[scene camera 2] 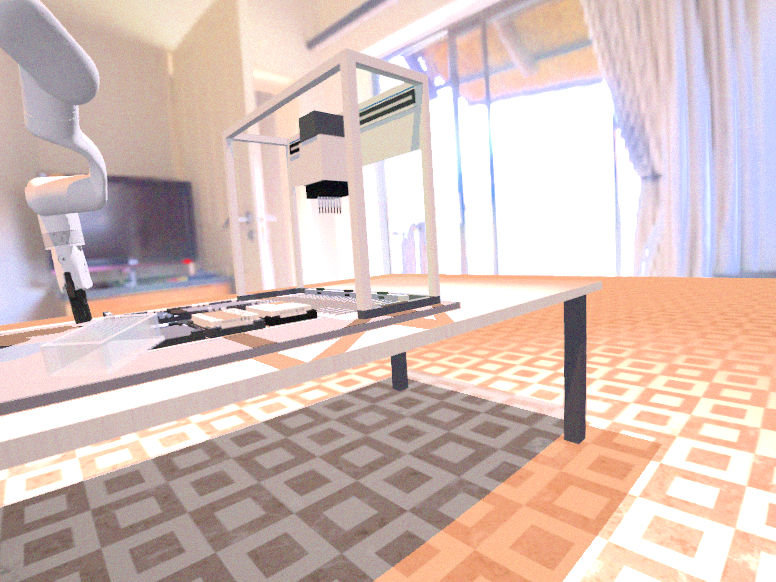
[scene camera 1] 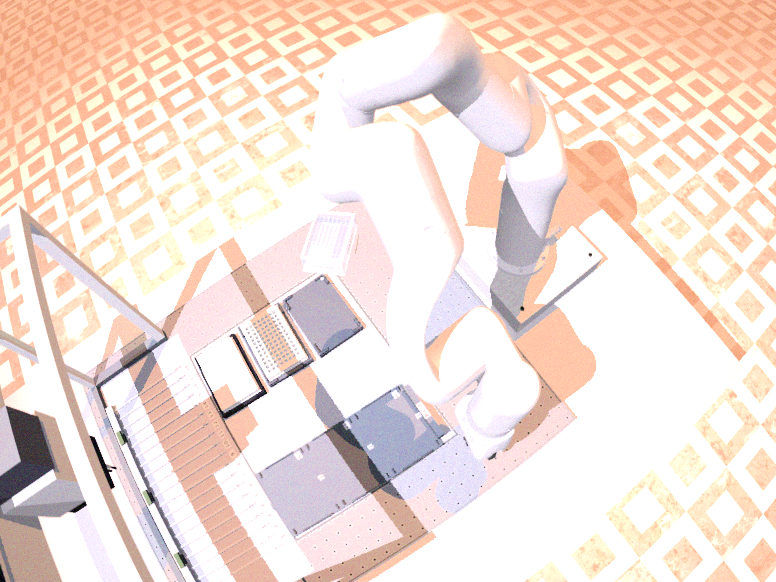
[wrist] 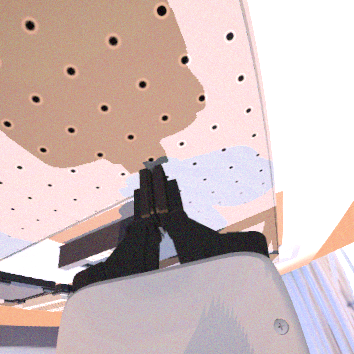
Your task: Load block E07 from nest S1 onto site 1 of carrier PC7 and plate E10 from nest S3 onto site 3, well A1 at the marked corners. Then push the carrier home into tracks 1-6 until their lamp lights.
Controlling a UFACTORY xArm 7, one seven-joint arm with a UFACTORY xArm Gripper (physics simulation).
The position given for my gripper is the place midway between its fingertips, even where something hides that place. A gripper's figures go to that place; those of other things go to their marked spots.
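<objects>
My gripper [scene camera 2: 84, 322] is 111 cm from the lens, and there's a grey carrier [scene camera 2: 173, 314] that's 102 cm from the lens.
</objects>
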